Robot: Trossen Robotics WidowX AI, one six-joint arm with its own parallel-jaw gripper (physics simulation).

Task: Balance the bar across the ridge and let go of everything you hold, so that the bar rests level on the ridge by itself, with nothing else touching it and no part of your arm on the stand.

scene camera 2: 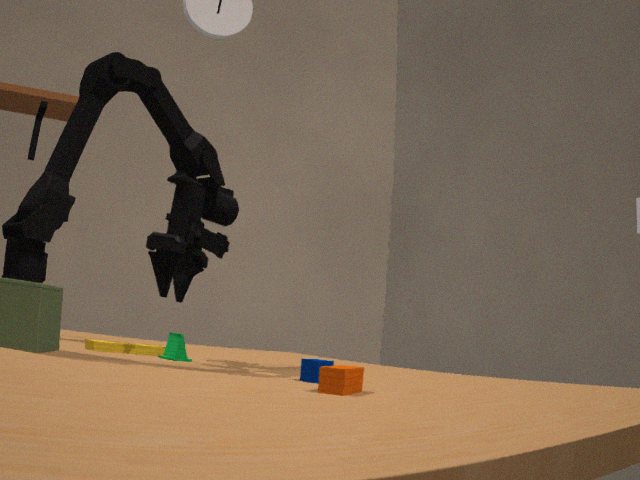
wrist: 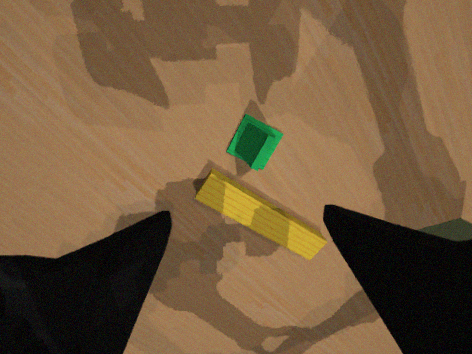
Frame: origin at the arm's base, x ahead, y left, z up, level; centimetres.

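Seen in the pictures: gripper, fingertip midpoint: (scene camera 2: 171,299) (wrist: 247,215); arm's base at its link origin: (scene camera 2: 21,281).
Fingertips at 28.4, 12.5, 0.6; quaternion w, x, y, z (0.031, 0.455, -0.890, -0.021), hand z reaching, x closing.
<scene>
Offsets run from my fingertips to a thing's top centre, as dx, dy, dz. Level surfaces: height alone.
The yellow bar {-7.2, +1.3, -8.6} (scene camera 2: 124,347) (wrist: 261,215) lies flat on the table, apart from the green stand and beside it. The green stand (scene camera 2: 175,347) (wrist: 255,142) stands upright on the table, narrowing to its ridge at the top, with nothing lying across it. My gripper (scene camera 2: 171,298) (wrist: 247,215) is open and empty, pointing down, well above the table. In scene camera 2 it hangs over the stand; in the wrist view the bar shows between and ahead of the fingertips, far below them, with the stand farther up in the view.
A blue block {+14.4, -26.6, -7.0} (scene camera 2: 314,370) and an orange block {+10.7, -38.8, -7.0} (scene camera 2: 341,380) sit close together on the wooden table {dz -10.3} (scene camera 2: 206,413), to the right of the stand in scene camera 2. The arm's base stands on a green-grey box (scene camera 2: 31,315) at the left. Arm shadows fall across the table.
</scene>
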